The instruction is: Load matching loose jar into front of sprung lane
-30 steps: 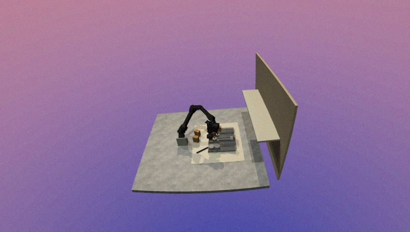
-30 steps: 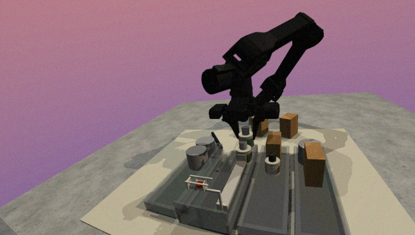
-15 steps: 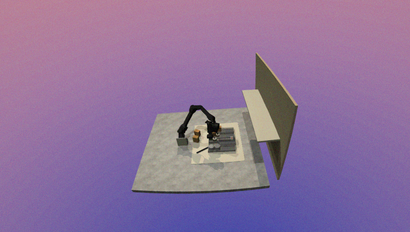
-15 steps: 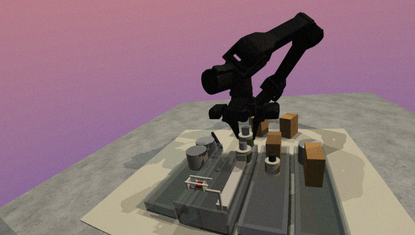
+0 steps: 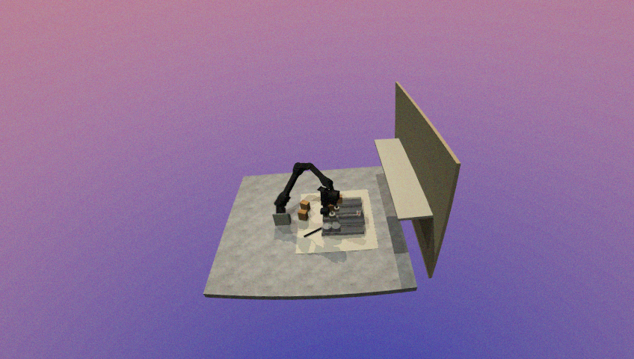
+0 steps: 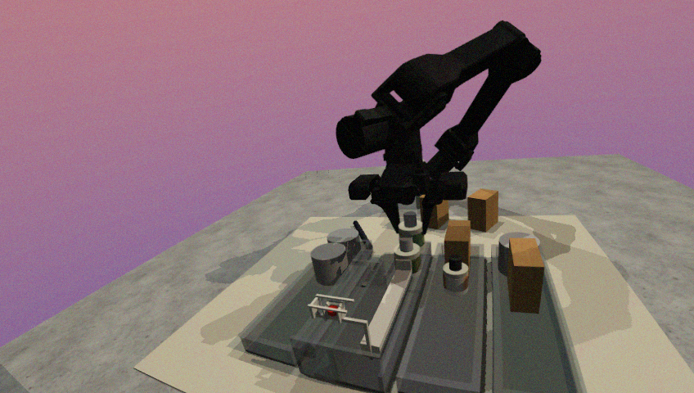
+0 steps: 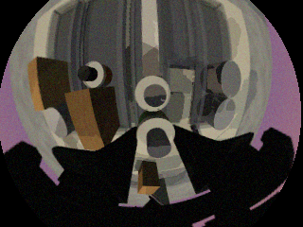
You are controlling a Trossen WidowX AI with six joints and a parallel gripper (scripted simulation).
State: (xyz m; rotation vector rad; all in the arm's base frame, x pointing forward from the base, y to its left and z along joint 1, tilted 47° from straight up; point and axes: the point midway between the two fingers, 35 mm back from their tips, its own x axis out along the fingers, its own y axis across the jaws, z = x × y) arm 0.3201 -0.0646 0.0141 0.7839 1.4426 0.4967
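Now: gripper tip 140 mm short of the grey rack, 40 mm to the left of it and 40 mm above it. From my gripper tip the other things lie so: pusher bar 150 mm ahead, 50 mm to the right, 10 mm below; then black stick 120 mm to the right, 110 mm behind, 50 mm below; then shelf 500 mm ahead, 310 mm above, 50 mm to the right.
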